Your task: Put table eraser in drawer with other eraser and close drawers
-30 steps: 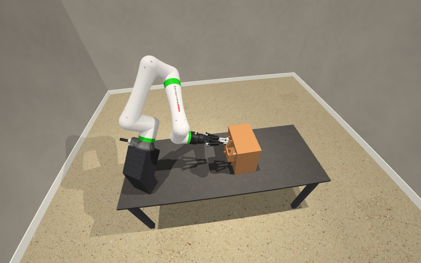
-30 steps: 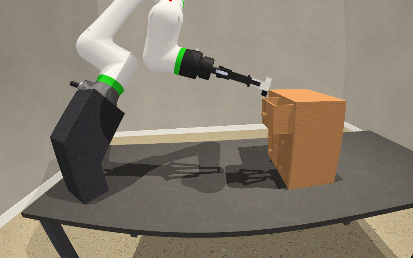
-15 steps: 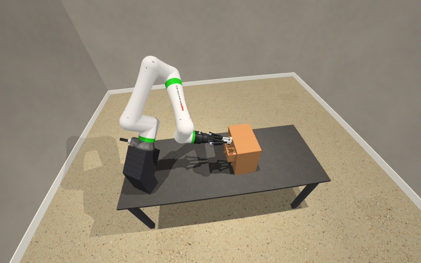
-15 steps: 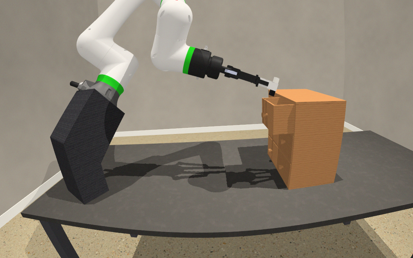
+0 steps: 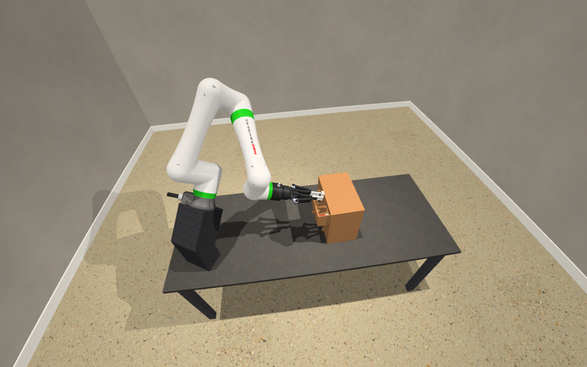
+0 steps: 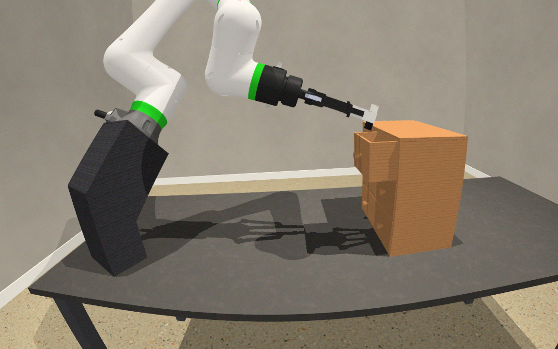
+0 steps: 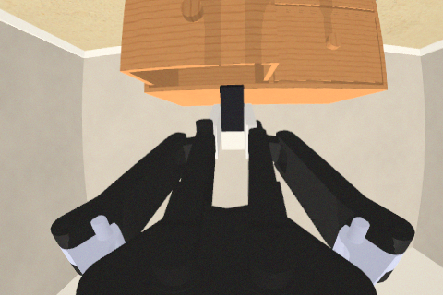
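Right now my hand is 30 mm short of the eraser.
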